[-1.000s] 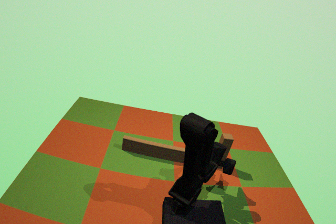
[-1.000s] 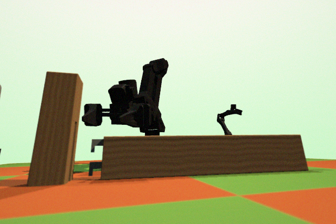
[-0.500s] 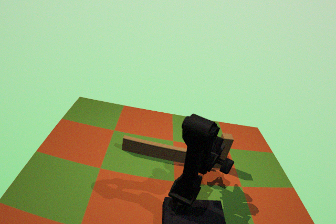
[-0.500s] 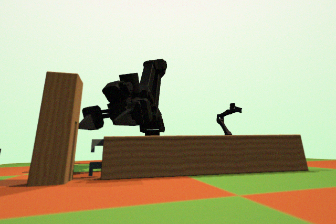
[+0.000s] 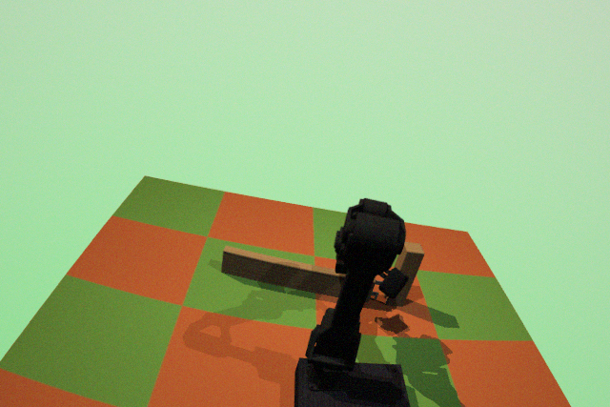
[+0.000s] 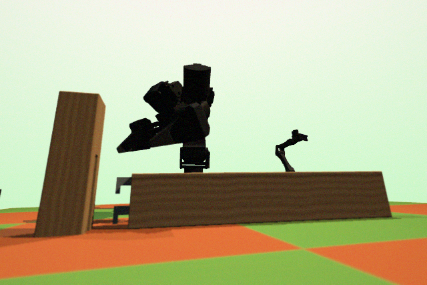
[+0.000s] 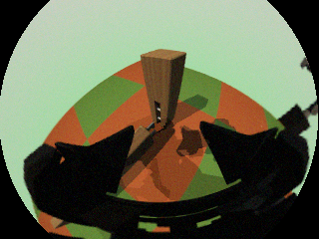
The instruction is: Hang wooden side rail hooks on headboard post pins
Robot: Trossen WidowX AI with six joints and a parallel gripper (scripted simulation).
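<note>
Now: the headboard post 70 mm to the right of my gripper tip, 40 mm ahead of it and 30 mm below it.
</note>
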